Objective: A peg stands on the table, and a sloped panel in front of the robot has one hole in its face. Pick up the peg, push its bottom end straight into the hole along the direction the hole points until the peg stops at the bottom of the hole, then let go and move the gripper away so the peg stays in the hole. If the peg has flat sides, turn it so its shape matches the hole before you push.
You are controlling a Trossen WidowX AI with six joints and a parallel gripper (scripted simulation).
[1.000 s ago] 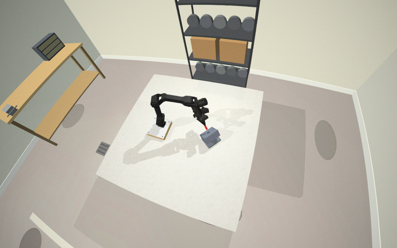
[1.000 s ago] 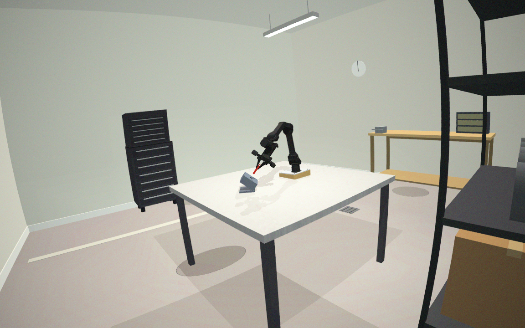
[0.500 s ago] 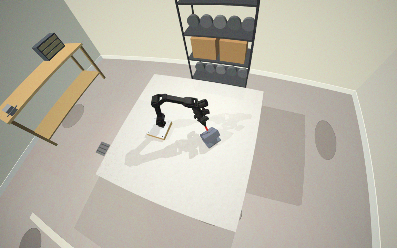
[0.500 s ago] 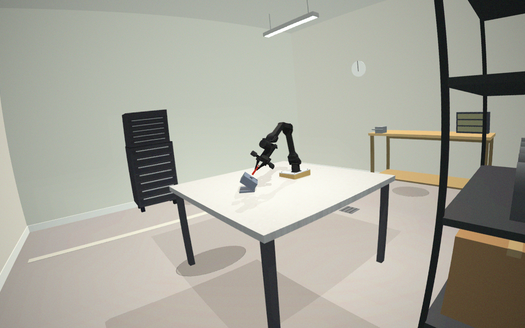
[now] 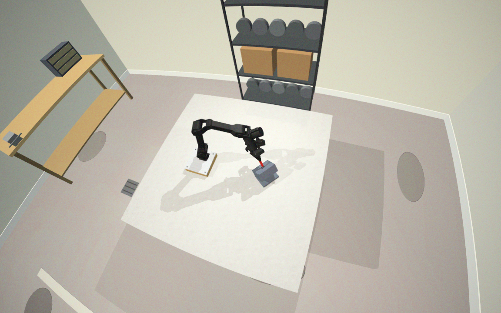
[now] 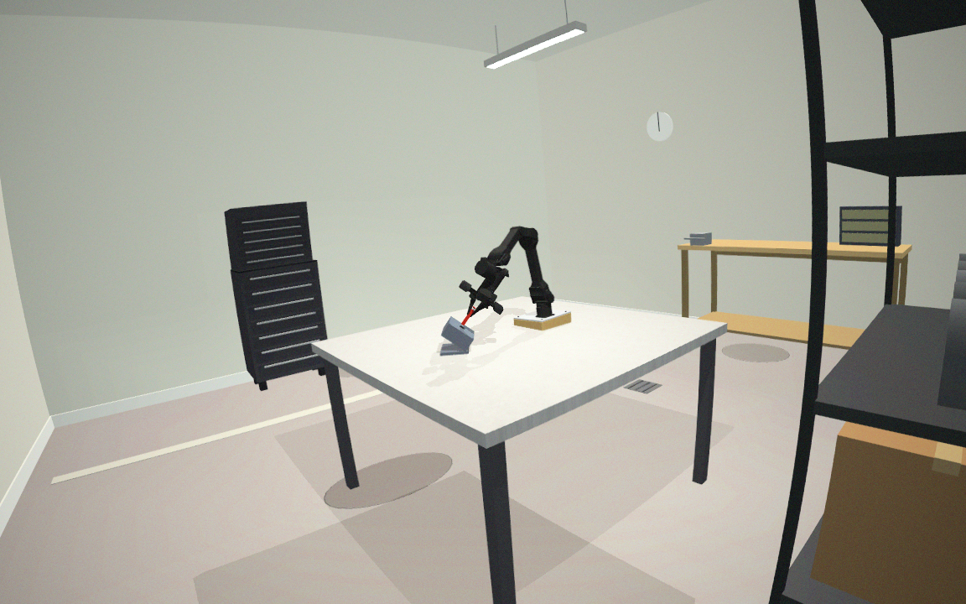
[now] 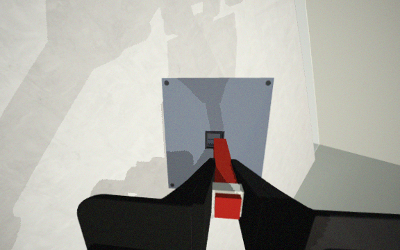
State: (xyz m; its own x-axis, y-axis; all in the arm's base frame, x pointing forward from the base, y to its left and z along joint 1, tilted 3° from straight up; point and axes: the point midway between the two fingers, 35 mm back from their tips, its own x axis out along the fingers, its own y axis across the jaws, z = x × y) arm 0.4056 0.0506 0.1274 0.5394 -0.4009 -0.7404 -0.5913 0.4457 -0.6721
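My gripper tip is now 40 mm short of the grey sloped panel, 30 mm to the left of it and 60 mm above it. The rest, counted from my gripper tip: red square peg: 10 mm behind, 10 mm to the left, 10 mm above.
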